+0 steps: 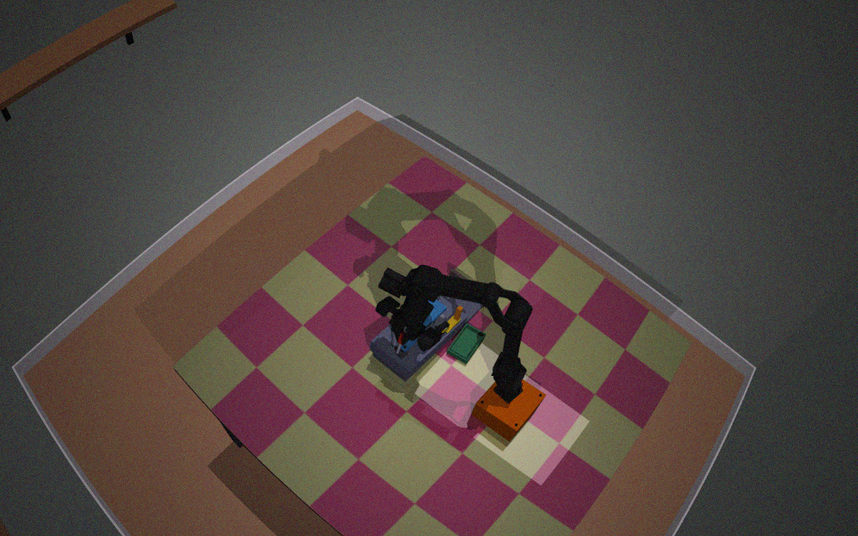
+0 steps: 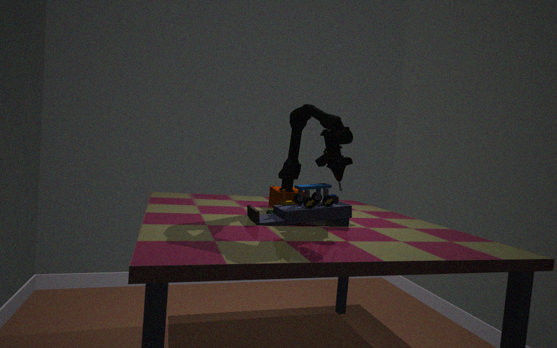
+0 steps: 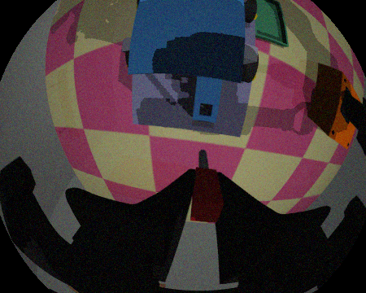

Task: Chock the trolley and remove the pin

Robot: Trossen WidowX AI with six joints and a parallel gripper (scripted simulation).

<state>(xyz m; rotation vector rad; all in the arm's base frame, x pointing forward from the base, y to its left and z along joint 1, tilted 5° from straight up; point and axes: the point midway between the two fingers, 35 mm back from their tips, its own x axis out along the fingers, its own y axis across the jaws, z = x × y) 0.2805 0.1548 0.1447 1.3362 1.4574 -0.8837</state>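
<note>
My gripper tip is now 22 cm to the left of the green tray, 19 cm above it and 7 cm past it. From my gripper tip the other things lie so: yellow chock (21 cm to the right, 10 cm below); red-headed stop pin (right at my gripper tip); blue-topped trolley (12 cm to the right, 7 cm below, 4 cm ahead).
</note>
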